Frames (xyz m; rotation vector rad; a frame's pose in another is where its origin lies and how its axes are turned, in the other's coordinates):
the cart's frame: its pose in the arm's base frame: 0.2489 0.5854 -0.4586 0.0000 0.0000 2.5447
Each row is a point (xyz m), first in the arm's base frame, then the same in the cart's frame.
Working: the arm's base frame: its pose in the cart's frame: -0.1232 0.6241 0.4586 0.0000 0.0000 -2.5447

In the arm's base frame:
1: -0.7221 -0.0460 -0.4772
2: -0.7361 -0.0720 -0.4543
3: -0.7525 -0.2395 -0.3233
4: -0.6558 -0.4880 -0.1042
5: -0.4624 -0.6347 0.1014
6: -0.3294 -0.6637 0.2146
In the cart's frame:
1: 0.4482 1.0680 -0.0186
2: 0.4452 1.0974 0.0043
3: 0.3646 1.2451 0.1353
4: 0.1449 1.3963 0.3544
5: -0.0975 1.4089 0.5600
6: -0.2238 1.3582 0.6732

